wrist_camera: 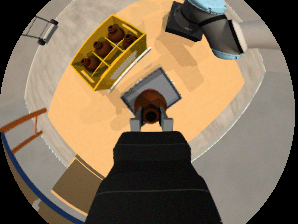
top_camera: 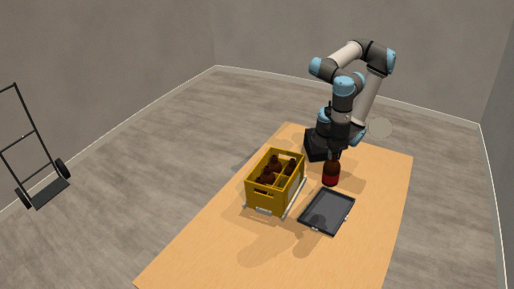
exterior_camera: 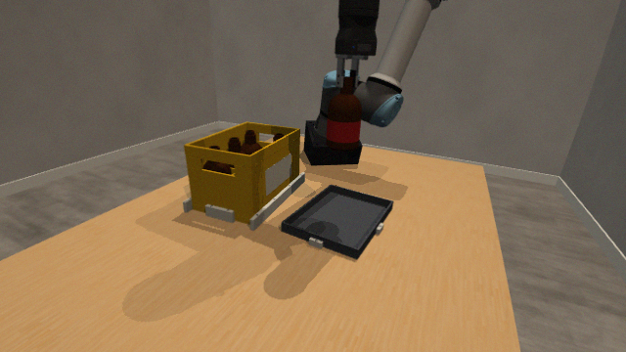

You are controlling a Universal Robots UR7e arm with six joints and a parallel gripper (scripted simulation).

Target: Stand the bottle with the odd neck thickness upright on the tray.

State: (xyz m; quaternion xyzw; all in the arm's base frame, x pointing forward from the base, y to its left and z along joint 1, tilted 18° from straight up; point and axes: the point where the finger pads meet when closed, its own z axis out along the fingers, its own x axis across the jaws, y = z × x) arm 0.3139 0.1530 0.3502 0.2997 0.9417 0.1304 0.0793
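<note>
Now: hand 70 mm above the bottle. From my hand the other things lie so: yellow crate 30 mm ahead, 260 mm to the right, 260 mm below; dark tray 10 mm to the left, 330 mm below.
</note>
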